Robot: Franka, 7 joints.
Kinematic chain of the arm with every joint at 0, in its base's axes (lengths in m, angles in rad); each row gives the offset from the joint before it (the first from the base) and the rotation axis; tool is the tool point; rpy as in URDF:
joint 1: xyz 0 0 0.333 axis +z
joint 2: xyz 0 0 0 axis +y
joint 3: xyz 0 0 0.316 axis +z
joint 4: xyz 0.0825 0 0 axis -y
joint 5: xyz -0.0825 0 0.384 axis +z
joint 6: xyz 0 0 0 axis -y
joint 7: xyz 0.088 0 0 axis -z
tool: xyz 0 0 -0.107 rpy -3.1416 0 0
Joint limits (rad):
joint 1: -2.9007..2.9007
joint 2: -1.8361..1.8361
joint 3: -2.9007..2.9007
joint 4: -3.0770..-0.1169
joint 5: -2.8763..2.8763
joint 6: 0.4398..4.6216
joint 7: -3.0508..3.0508
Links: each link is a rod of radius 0.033 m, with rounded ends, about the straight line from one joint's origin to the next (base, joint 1, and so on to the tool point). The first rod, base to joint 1, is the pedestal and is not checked.
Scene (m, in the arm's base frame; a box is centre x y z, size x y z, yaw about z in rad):
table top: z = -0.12
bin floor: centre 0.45 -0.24 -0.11 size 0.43 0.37 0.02 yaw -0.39
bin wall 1: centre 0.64 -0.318 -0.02 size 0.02 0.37 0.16 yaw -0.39
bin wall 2: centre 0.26 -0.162 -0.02 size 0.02 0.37 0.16 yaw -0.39
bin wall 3: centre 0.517 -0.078 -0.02 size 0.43 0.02 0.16 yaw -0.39
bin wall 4: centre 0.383 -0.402 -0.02 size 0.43 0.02 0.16 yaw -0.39
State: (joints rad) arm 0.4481 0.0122 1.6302 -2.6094 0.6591 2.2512 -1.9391
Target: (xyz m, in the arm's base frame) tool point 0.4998 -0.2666 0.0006
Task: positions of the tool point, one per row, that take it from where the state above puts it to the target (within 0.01 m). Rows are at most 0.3 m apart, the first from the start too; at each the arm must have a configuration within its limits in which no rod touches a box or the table.
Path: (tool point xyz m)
1: -0.0177 0.4413 0.2584
2: 0.2224 0.4242 0.2637
3: 0.4334 0.2728 0.2477
4: 0.5406 0.0194 0.2169
5: 0.4998 -0.2666 0.1826
6: 0.5070 -0.2714 0.0948
7: 0.4998 -0.2666 0.0006

